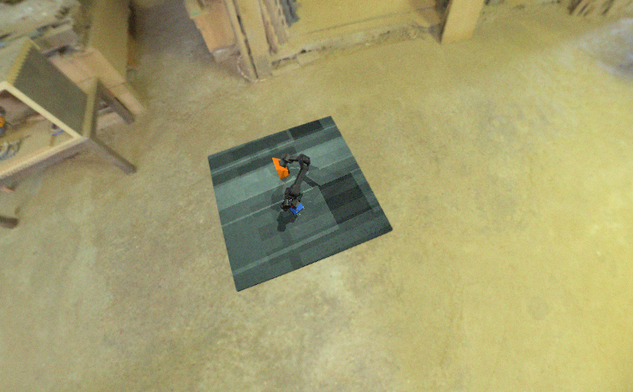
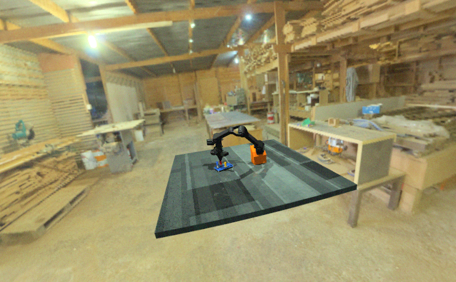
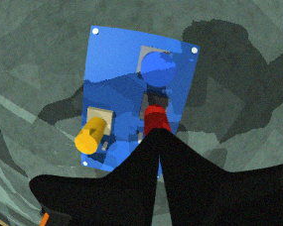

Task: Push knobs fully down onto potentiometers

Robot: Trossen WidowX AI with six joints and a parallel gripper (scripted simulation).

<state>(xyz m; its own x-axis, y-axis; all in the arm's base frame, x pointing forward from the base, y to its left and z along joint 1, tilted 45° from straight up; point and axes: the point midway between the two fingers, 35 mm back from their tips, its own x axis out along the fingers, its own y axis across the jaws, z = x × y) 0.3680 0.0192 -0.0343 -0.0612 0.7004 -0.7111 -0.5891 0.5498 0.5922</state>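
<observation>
My gripper tip is 10 mm above the red knob. The rest, counted from my gripper tip: yellow knob: 40 mm behind, 40 mm to the left, 20 mm below.
</observation>
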